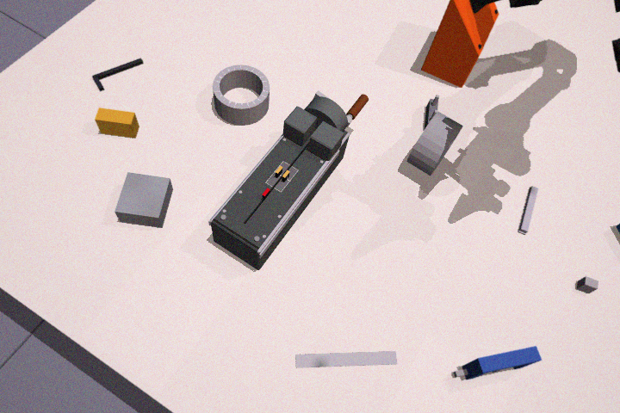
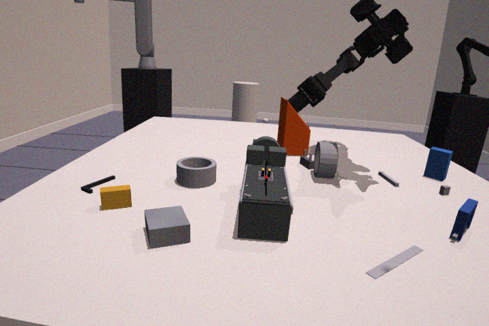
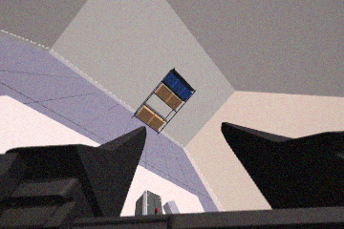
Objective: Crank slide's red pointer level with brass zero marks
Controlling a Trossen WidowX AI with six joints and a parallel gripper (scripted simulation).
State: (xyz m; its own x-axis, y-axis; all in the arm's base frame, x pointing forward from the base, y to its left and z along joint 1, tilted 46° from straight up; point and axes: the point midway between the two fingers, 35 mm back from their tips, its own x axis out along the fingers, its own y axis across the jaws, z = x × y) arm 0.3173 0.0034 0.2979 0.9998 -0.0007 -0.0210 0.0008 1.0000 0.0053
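My gripper tip is now 34 cm above the crank handle, 24 cm to the left of it and 1 cm short of it. From my gripper tip the other things lie so: grey strip 42 cm below, 34 cm ahead, 1 cm to the right; blue clamp 39 cm below, 22 cm ahead, 16 cm to the left; red pointer 34 cm below, 25 cm to the right, 24 cm ahead.
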